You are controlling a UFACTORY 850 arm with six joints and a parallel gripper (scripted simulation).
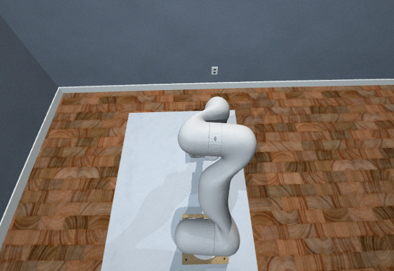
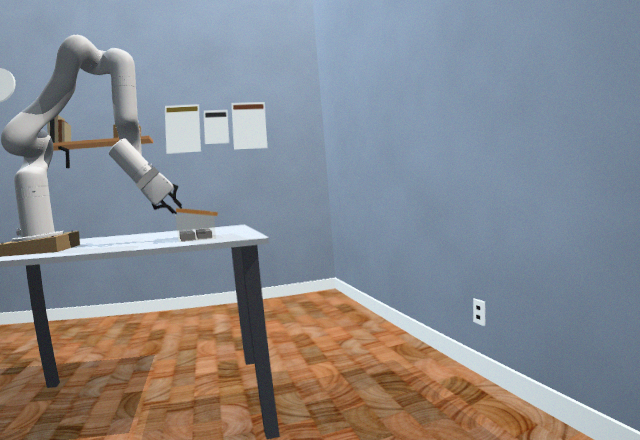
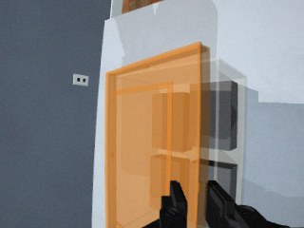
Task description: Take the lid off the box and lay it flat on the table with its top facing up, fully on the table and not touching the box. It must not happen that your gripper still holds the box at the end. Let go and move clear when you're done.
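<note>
Right now my hand is 7 cm short of the lid, 1 cm to the left of it and 2 cm above it. Also, from my hand: box 7 cm ahead, 1 cm to the right, 8 cm below.
</note>
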